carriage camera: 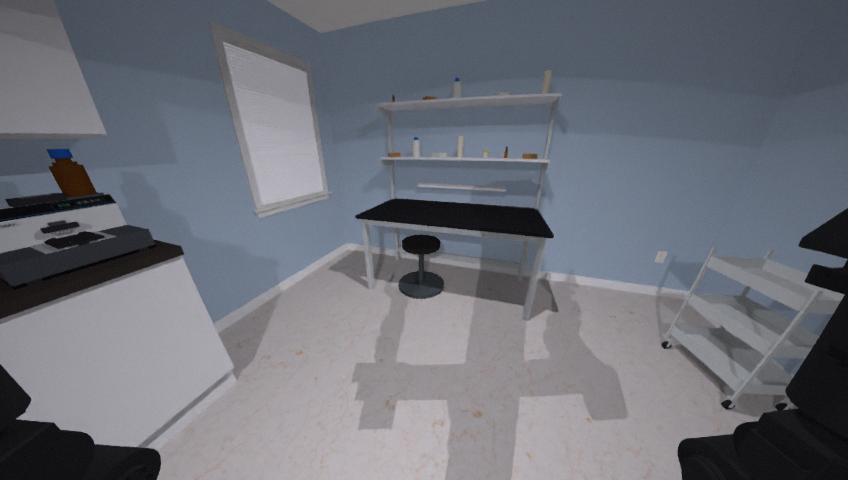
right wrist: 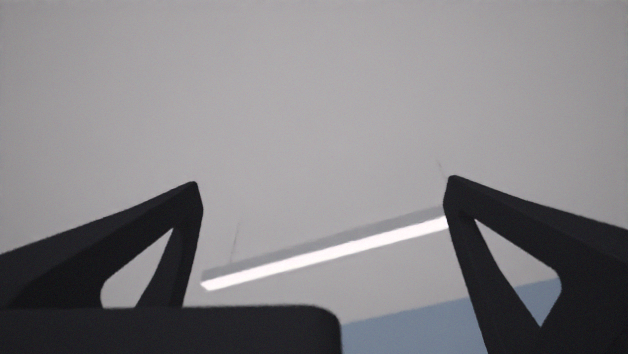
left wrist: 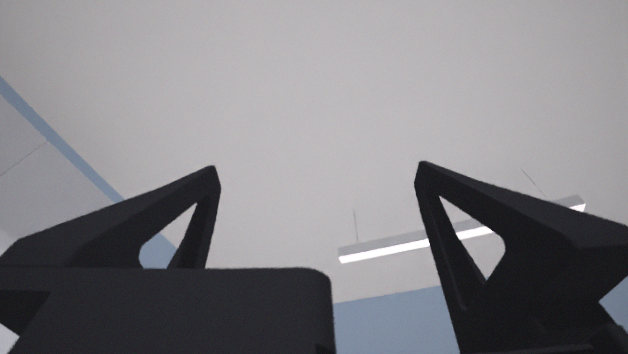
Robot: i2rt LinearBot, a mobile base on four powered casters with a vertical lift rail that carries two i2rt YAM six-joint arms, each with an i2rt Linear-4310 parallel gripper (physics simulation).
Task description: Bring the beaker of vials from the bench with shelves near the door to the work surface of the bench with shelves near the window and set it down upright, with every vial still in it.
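Note:
A bench with shelves (carriage camera: 458,217) stands against the far wall in the carriage camera view, to the right of the window (carriage camera: 270,124). Its work surface is black, and two white shelves above it hold small bottles and boxes. The beaker of vials does not show in any view. My left gripper (left wrist: 317,174) is open and empty, pointing up towards the ceiling. My right gripper (right wrist: 322,192) is open and empty, also pointing up towards the ceiling.
A black stool (carriage camera: 421,245) stands at the front of the bench. A white counter (carriage camera: 119,356) with a machine and a brown bottle (carriage camera: 74,177) is at the left. A wheeled cart (carriage camera: 708,303) stands at the right. Lamps (left wrist: 385,250) (right wrist: 325,252) hang from the ceiling.

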